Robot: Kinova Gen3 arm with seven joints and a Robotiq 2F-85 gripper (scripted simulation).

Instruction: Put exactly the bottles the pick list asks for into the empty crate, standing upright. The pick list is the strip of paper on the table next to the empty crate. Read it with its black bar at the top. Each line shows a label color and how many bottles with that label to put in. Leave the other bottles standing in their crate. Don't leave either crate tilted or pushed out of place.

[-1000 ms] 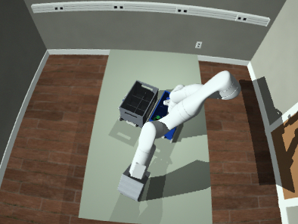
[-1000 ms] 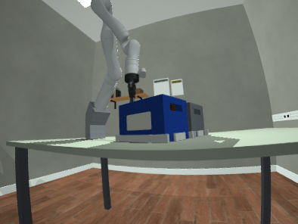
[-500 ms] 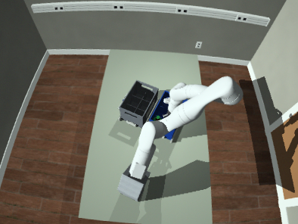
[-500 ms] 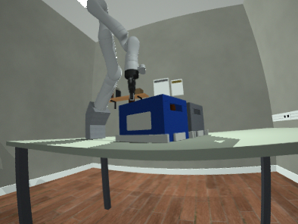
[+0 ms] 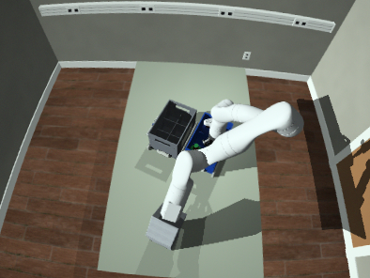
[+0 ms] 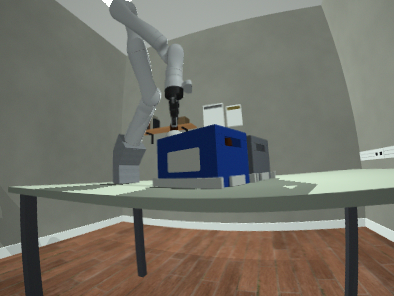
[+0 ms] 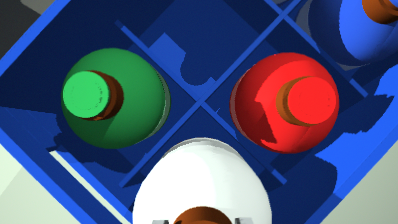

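Now: hand 70 mm above the white bottle. The rest, counted from my hand: green-capped bottle (30 mm ahead, 90 mm to the left, 150 mm below); red-capped bottle (80 mm ahead, 30 mm to the right, 150 mm below); blue crate (100 mm ahead, 10 mm to the left, 150 mm below).
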